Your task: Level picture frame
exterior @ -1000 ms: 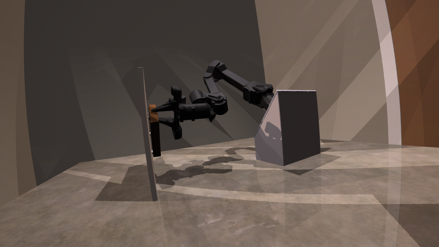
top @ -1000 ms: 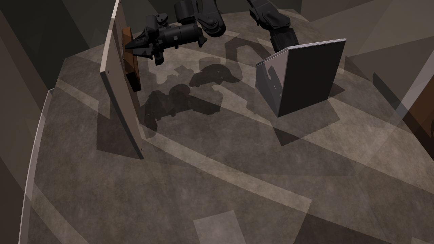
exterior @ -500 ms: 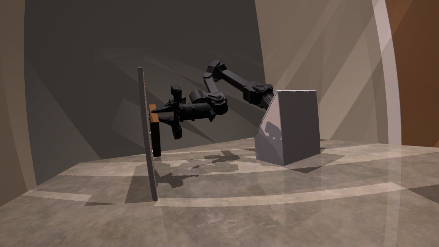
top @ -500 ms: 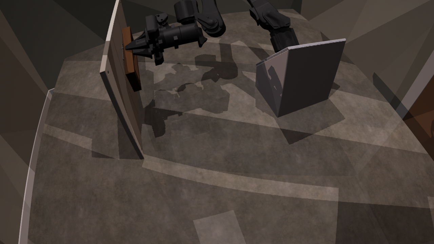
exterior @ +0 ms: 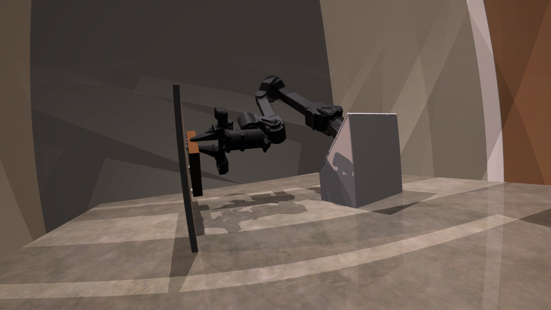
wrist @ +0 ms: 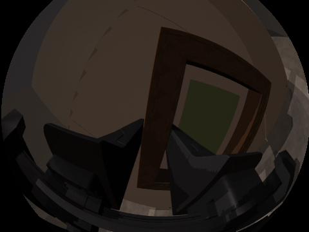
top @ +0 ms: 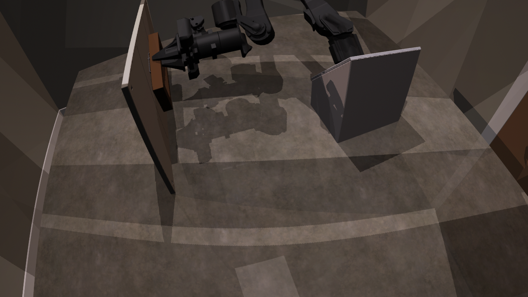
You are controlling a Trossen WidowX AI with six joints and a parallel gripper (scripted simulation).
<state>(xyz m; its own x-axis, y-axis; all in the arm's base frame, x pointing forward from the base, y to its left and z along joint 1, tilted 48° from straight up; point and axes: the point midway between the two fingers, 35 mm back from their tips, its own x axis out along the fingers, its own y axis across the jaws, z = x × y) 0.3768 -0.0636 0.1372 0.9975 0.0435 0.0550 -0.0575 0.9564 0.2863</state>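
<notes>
Now: gripper tip 2 cm to the left of the brown wooden picture frame and 5 cm above it. From my gripper tip the other things lie so: wall panel (1 cm ahead, 1 cm to the right, 6 cm below).
</notes>
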